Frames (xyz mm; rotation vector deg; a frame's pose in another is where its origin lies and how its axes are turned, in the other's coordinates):
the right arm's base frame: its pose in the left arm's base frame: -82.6 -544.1 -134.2 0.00 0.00 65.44
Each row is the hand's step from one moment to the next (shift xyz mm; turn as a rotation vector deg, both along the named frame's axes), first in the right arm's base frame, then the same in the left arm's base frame.
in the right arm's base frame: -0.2 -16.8 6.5 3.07 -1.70 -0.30
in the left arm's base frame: 15.2 -7.2 6.5 2.82 2.09 -0.30
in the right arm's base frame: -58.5 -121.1 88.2 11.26 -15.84 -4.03
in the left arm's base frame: 85.8 -103.5 88.2 19.09 3.66 -4.03
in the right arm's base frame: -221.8 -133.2 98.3 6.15 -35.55 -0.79
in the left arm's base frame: 29.0 -257.1 98.3 34.89 -9.18 -0.79
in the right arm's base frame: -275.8 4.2 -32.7 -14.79 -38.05 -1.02
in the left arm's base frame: -118.5 -249.1 -32.7 28.46 -29.27 -1.02
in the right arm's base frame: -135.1 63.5 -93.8 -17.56 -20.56 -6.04
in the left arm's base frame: -113.9 -96.5 -93.8 11.40 -24.52 -6.04
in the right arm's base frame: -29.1 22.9 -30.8 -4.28 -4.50 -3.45
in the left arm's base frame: -32.9 -16.9 -30.8 2.31 -5.76 -3.45
